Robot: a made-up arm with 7 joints. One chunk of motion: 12 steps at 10 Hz.
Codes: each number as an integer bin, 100 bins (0 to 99) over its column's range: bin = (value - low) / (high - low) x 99, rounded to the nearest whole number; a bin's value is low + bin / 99 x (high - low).
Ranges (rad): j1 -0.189..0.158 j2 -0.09..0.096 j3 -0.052..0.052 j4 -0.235..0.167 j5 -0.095..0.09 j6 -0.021..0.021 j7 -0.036..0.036
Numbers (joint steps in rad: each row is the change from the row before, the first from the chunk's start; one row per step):
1: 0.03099 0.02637 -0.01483 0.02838 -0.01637 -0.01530 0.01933
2: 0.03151 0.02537 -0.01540 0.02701 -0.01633 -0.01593 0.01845
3: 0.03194 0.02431 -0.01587 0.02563 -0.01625 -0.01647 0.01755
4: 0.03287 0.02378 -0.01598 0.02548 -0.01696 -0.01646 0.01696
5: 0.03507 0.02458 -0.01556 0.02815 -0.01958 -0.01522 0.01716
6: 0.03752 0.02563 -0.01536 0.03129 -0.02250 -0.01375 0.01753
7: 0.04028 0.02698 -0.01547 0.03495 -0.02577 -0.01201 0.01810
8: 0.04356 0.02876 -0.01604 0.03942 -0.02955 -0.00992 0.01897
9: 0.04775 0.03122 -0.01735 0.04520 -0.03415 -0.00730 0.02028
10: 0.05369 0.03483 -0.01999 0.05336 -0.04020 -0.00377 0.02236
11: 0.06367 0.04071 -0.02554 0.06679 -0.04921 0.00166 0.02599
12: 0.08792 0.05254 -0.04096 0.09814 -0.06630 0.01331 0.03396
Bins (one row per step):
1: 63 62 35 65 42 13 76
2: 63 61 35 65 42 12 75
3: 63 61 34 64 42 11 74
4: 63 61 34 64 42 11 73
5: 64 61 35 65 40 14 73
6: 65 62 35 66 39 17 74
7: 65 62 35 66 37 21 74
8: 66 63 34 68 35 26 76
9: 68 65 33 69 33 32 77
10: 69 66 30 71 29 41 80
11: 72 70 25 74 25 53 85
12: 79 76 11 82 15 81 96

